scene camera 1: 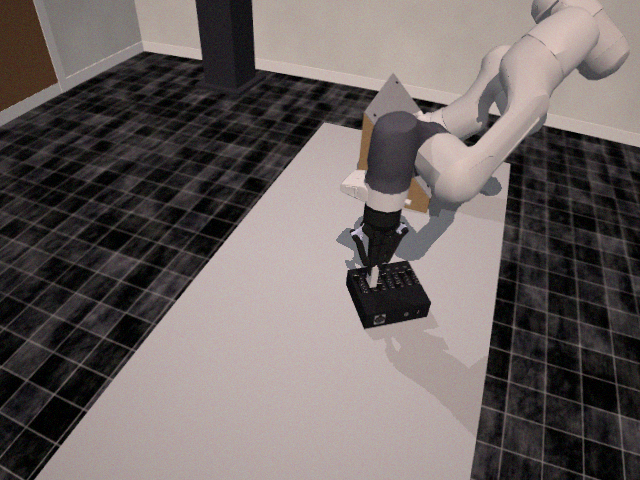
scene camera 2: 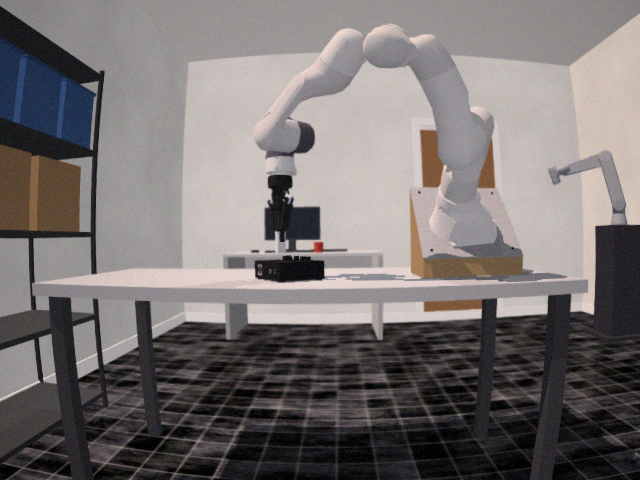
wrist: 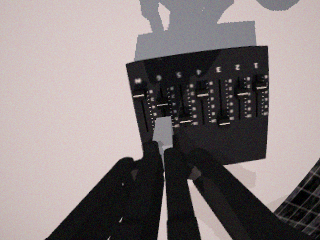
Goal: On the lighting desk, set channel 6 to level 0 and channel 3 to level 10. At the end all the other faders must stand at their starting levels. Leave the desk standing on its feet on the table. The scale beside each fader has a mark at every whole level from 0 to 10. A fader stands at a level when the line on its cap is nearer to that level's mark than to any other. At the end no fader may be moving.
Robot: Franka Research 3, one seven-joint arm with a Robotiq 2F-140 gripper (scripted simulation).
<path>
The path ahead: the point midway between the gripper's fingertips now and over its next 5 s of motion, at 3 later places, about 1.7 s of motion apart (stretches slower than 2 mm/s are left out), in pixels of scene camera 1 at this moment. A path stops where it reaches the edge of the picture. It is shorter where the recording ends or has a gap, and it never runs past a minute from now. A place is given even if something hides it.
My gripper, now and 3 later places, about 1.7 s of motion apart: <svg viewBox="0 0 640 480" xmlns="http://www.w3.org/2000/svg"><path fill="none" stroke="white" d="M371 283L370 286L368 281L371 267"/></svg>
</path>
